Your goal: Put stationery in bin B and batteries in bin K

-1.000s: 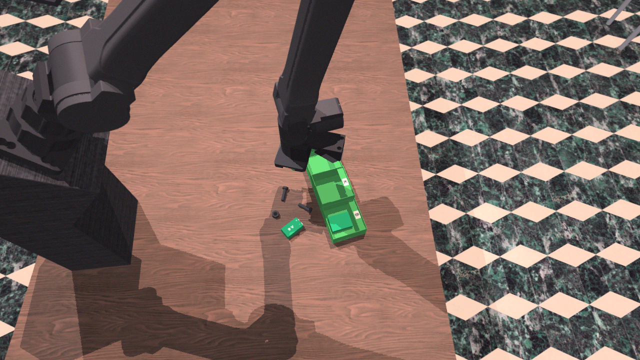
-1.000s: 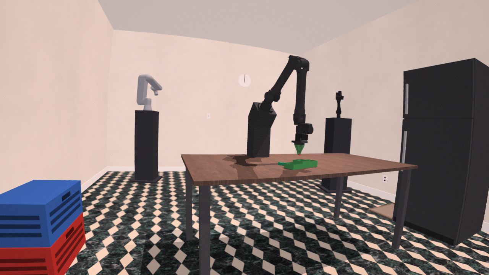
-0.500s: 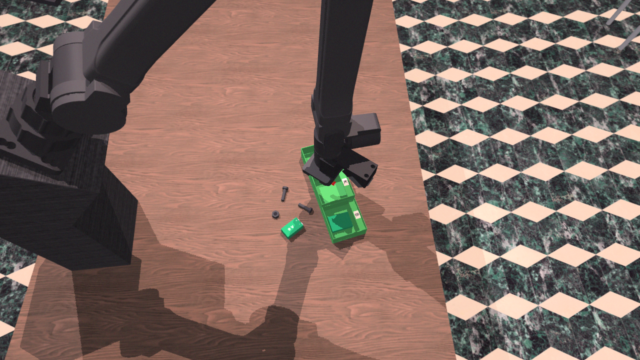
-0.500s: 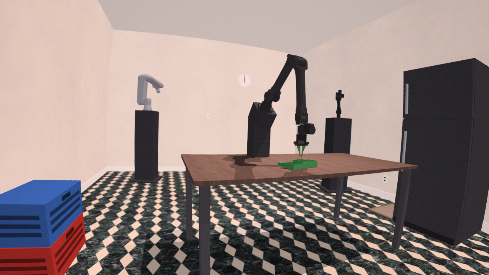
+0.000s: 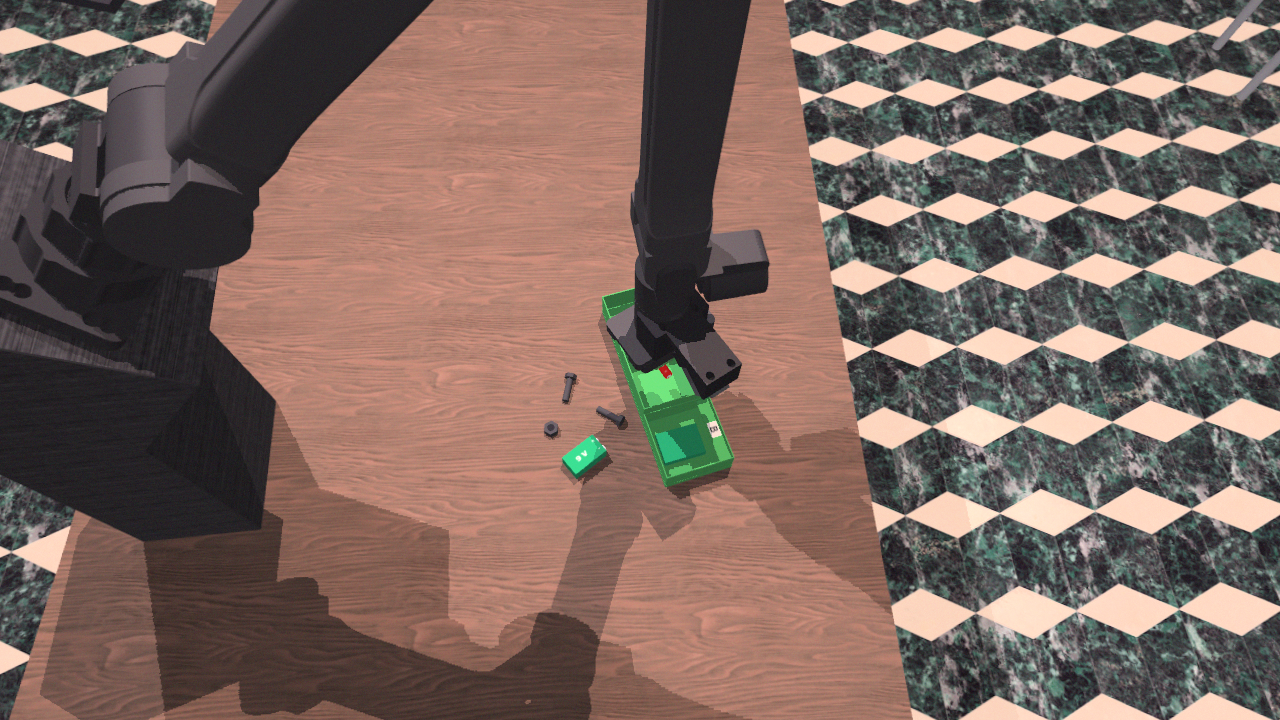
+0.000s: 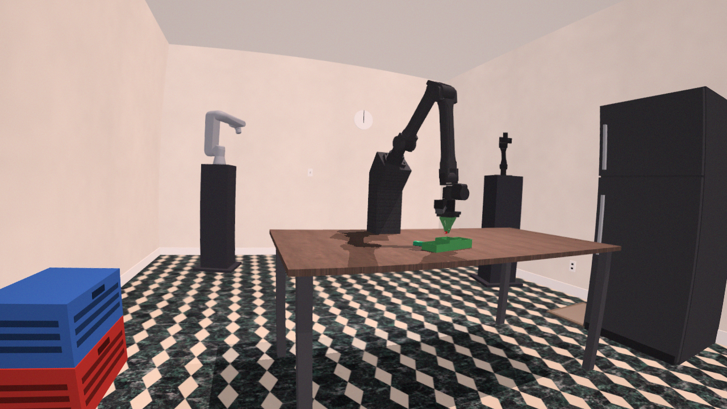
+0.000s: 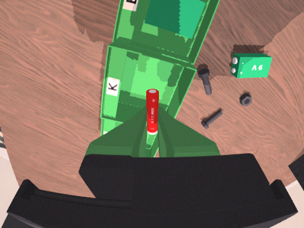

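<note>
The joined green bins is 50 mm below my hand and 10 mm ahead of it. Also, from my hand: red cylindrical battery (right at my hand); green 9V battery (100 mm to the right, 70 mm below, 60 mm behind); flat green pad (70 mm to the right, 60 mm below, 50 mm ahead).
</note>
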